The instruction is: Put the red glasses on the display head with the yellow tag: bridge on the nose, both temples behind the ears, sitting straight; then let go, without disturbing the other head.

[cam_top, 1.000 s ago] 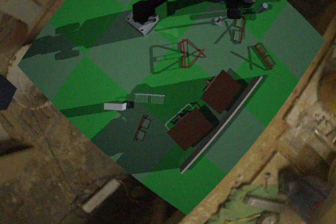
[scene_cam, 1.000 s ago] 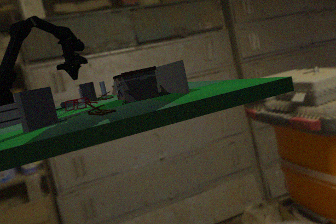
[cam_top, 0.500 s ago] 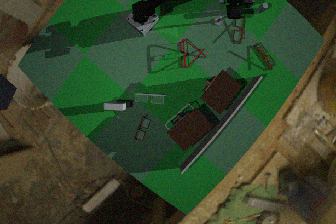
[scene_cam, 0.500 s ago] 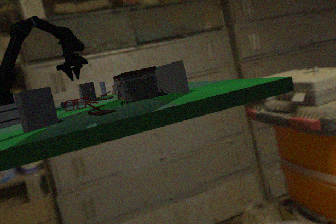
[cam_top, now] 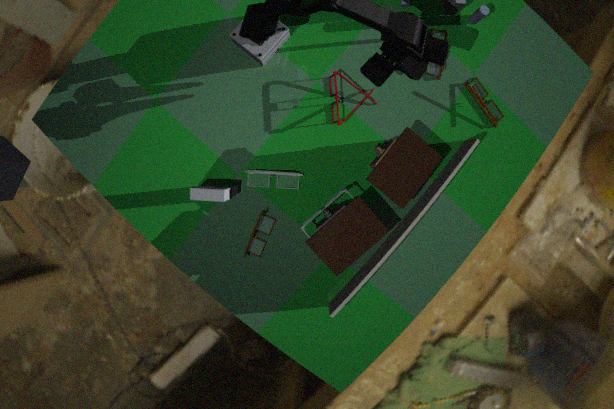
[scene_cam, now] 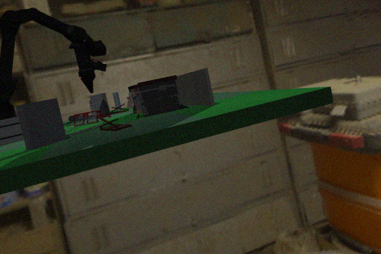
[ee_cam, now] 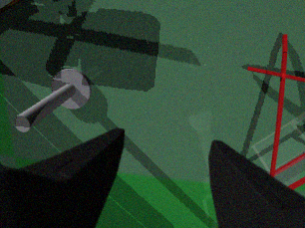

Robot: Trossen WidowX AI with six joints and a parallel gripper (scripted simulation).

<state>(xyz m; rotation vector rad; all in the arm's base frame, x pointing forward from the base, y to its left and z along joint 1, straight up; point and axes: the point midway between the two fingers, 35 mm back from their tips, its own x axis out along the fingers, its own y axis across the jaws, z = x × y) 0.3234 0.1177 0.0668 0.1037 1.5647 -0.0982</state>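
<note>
The round-headed pin is 100 mm to the left of my gripper tip, 90 mm below it and 10 mm behind it. Round my gripper tip: white-edged backboard 330 mm to the right, 280 mm ahead, 60 mm below.
</note>
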